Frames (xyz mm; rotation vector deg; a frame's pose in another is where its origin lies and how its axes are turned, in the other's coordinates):
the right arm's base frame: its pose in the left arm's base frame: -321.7 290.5 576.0 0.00 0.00 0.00
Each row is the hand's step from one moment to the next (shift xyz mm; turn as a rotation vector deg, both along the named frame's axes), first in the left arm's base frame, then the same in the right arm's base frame.
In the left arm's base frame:
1: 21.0 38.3 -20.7 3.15 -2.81 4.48
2: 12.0 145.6 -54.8 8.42 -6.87 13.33
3: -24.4 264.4 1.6 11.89 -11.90 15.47
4: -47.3 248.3 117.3 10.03 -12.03 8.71
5: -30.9 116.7 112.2 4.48 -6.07 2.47
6: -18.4 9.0 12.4 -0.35 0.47 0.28
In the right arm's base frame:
1: 21.0 38.3 -20.7 3.15 -2.81 4.48
2: 12.0 145.6 -54.8 8.42 -6.87 13.33
3: -24.4 264.4 1.6 11.89 -11.90 15.47
4: -47.3 248.3 117.3 10.03 -12.03 8.71
5: -30.9 116.7 112.2 4.48 -6.07 2.47
6: -18.4 9.0 12.4 -0.35 0.47 0.28

